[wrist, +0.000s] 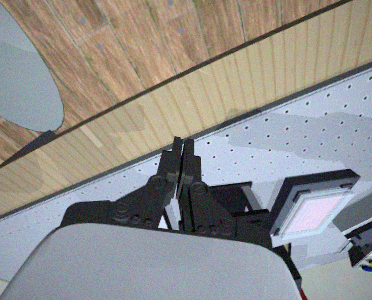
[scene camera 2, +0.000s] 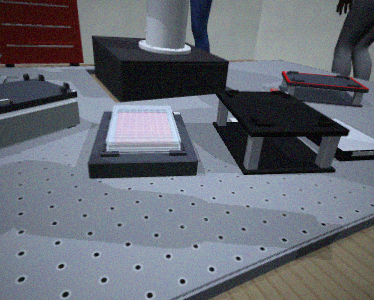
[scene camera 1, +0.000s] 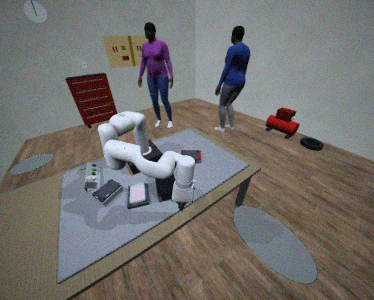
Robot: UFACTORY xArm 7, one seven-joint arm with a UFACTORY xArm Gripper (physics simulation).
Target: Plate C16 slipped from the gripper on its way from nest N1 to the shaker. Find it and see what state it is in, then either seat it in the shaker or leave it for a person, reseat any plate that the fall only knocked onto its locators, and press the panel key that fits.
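Places are measured from the arm's base along level axes (x right, y ahead, z up), in centimetres.
Pixels of known places: gripper, fingertip midpoint: (wrist: 181,151) (scene camera 1: 181,208); arm's base, origin of the base link: (scene camera 2: 164,49) (scene camera 1: 143,150).
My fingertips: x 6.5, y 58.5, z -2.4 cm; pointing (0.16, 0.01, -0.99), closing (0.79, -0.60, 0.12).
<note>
Ahead of a thing's pixels: the offset from my fingertips to its top centre. "spot": to the spot under its first point.
My gripper (scene camera 1: 182,206) (wrist: 181,151) is shut and empty, pointing down near the table's front edge; it does not show in scene camera 2. A clear-lidded plate with pink wells @[dx +13.2, dy -26.6, dz -1.6 cm] (scene camera 1: 138,192) (scene camera 2: 144,126) (wrist: 316,212) lies on a dark nest @[dx +13.2, dy -26.6, dz -2.7 cm] (scene camera 2: 142,168) (wrist: 316,177), pink face up; whether it sits fully between the locators is hard to tell. No label is legible, so I cannot tell which plate is C16. A grey box with a dark top @[spot: dx +27.7, dy -36.9, dz +0.1 cm] (scene camera 1: 107,191) (scene camera 2: 37,94), possibly the shaker, carries no visible plate. The button panel @[dx +33.3, dy -61.4, dz +3.0 cm] (scene camera 1: 93,179) stands behind it.
A raised black two-level stand (scene camera 2: 282,111) is right of the nest. Farther back is a red-rimmed stand (scene camera 1: 191,156) (scene camera 2: 325,81). A white flat item @[dx -15.1, dy -15.9, dz -4.0 cm] (scene camera 2: 354,137) lies behind the black stand. The arm stands on a black block (scene camera 2: 175,75). Two people (scene camera 1: 157,62) (scene camera 1: 235,70) stand beyond the table.
</note>
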